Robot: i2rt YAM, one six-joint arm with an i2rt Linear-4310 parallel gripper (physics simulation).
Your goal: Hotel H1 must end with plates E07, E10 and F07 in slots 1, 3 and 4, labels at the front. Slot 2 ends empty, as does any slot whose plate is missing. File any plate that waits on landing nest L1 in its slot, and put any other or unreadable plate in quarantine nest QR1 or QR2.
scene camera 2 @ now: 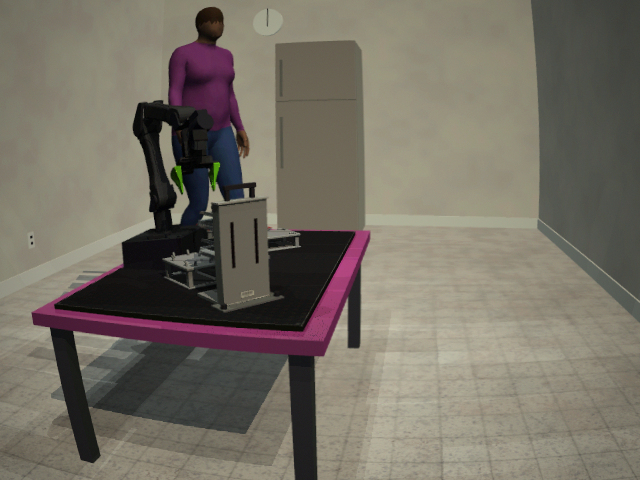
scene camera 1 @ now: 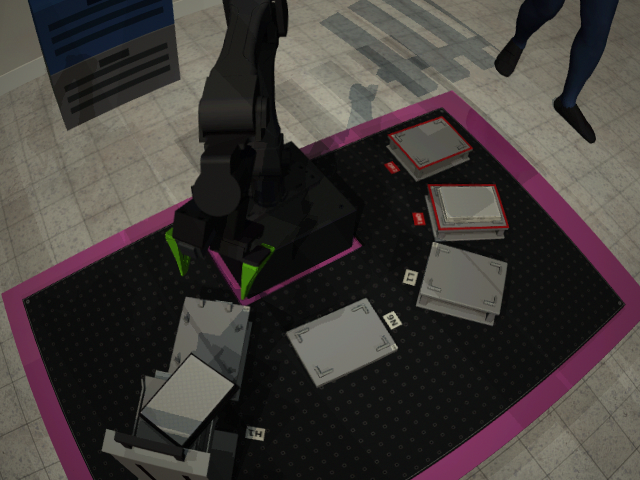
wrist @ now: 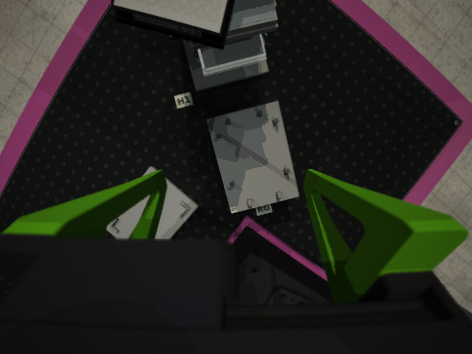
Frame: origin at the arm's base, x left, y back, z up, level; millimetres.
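Seen in the pictures: gripper, fingertip midpoint: (scene camera 2: pixel 198 192) (scene camera 1: pixel 213 285) (wrist: pixel 235 177); arm's base at its link origin: (scene camera 2: pixel 164 232) (scene camera 1: pixel 269 197).
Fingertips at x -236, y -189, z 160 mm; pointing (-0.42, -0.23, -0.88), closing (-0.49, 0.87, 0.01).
Note:
Offsets run from my fingertips to a thing's top centre.
My gripper (scene camera 1: pixel 212 286) (scene camera 2: pixel 197 191) (wrist: pixel 235 177) is open and empty, high above the table near the RG nest. Hotel H1 (scene camera 1: pixel 193 465) (scene camera 2: pixel 242 248) (wrist: pixel 200 82) stands at the lower left in scene camera 1. A pale-topped, dark-edged plate {dz -15, dx -132, dy -114 mm} (scene camera 1: pixel 188 397) (wrist: pixel 175 10) is high in it, turned askew to the levels below; its label is not readable. A clear-rimmed plate {dz -129, dx -159, dy -106 mm} (wrist: pixel 232 65) shows low in the hotel. Its slot numbers cannot be read. Landing nest L1 {dz -197, dx +431, dy -160 mm} (scene camera 1: pixel 462 281) is bare. A light plate {dz -199, dx +575, dy -41 mm} (scene camera 1: pixel 470 203) lies on QR1 {dz -207, dx +575, dy -41 mm} (scene camera 1: pixel 467 227); QR2 {dz -207, dx +650, dy +140 mm} (scene camera 1: pixel 431 142) is bare.
The raised RG nest {dz -177, dx -22, dy +25 mm} (scene camera 1: pixel 206 325) (scene camera 2: pixel 178 261) (wrist: pixel 255 155), bare with small corner pegs, stands between hotel and arm base (scene camera 1: pixel 310 206) (scene camera 2: pixel 155 248). The low N6 nest {dz -235, dx +179, dy -95 mm} (scene camera 1: pixel 341 341) (wrist: pixel 175 210), also bare, lies beside it. A person (scene camera 2: pixel 206 77) stands behind the table.

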